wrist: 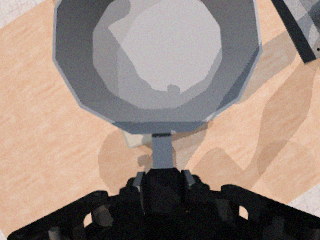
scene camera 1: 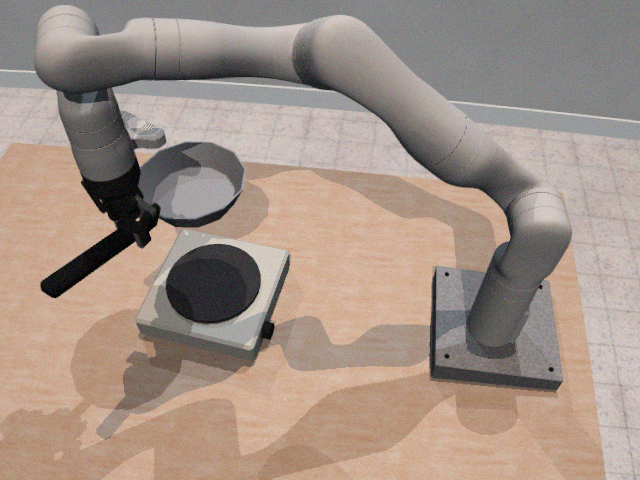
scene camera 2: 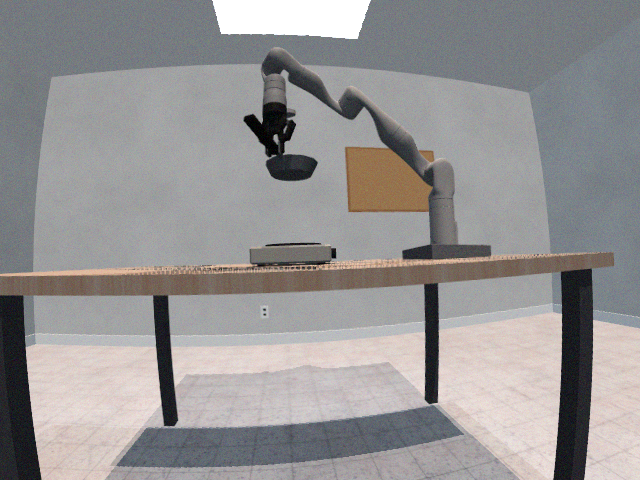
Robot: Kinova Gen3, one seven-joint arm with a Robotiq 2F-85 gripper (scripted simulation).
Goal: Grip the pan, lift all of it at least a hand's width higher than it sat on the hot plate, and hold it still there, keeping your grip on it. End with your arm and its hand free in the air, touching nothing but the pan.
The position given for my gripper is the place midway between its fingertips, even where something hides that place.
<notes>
In view: my gripper (scene camera 1: 135, 238), a grey pan (scene camera 1: 191, 179) and a hot plate (scene camera 1: 215, 293).
The grey pan shows as well in the wrist view (wrist: 146, 74) and in scene camera 2 (scene camera 2: 289, 167). The hot plate shows as well in scene camera 2 (scene camera 2: 285, 253). My gripper also shows in the wrist view (wrist: 163, 181) and in scene camera 2 (scene camera 2: 274, 155).
</notes>
